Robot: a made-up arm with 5 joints.
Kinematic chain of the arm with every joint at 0, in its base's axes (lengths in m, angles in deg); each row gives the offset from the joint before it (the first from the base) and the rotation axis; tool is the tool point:
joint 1: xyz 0 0 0.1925 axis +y
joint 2: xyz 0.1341 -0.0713 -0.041 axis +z
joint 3: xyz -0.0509 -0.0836 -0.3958 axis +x
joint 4: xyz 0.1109 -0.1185 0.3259 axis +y
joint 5: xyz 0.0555 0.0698 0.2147 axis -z
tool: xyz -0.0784 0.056 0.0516
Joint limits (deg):
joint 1: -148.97..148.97
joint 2: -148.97..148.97
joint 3: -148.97..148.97
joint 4: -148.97..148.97
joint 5: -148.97..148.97
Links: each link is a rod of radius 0.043 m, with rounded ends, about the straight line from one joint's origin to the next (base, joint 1, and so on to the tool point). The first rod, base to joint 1, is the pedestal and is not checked.
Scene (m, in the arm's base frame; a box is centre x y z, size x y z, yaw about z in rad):
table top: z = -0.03
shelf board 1: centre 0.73 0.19 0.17 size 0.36 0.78 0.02 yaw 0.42
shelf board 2: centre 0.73 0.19 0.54 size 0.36 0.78 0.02 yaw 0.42
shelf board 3: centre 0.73 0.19 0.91 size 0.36 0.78 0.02 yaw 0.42
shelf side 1: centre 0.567 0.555 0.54 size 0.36 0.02 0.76 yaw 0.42
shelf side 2: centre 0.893 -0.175 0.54 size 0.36 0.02 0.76 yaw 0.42
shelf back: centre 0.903 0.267 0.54 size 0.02 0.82 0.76 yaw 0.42
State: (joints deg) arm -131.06 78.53 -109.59 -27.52 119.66
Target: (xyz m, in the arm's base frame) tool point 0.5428 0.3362 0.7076
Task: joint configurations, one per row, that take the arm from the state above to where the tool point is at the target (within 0.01 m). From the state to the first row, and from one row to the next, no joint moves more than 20 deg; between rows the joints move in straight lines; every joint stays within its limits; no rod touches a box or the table.
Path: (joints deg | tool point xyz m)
1: -137.03 73.17 -100.36 -43.31 114.98 | 0.6442 0.0595 0.3389
2: -143.00 67.82 -91.14 -59.11 110.30 | 0.5618 0.0237 0.3373
3: -148.97 62.46 -81.91 -74.90 105.62 | 0.4729 -0.0152 0.3457
4: -148.97 44.16 -89.17 -79.87 99.82 | 0.4728 0.0983 0.4316
5: -148.97 25.85 -96.43 -84.84 94.02 | 0.4412 0.1829 0.5274
6: -148.97 7.55 -103.69 -89.80 88.21 | 0.3915 0.2312 0.6227
7: -148.97 -10.76 -110.95 -94.77 82.41 | 0.3373 0.2444 0.7076
8: -147.60 1.36 -112.88 -77.95 90.30 | 0.3942 0.2817 0.7178
9: -146.23 13.47 -114.82 -61.14 98.20 | 0.4460 0.3078 0.7260
10: -144.85 25.59 -116.76 -44.32 106.09 | 0.4894 0.3244 0.7291
11: -143.48 37.70 -118.70 -27.51 113.98 | 0.5219 0.3336 0.7239
12: -142.11 49.82 -120.64 -10.69 121.87 | 0.5428 0.3362 0.7076

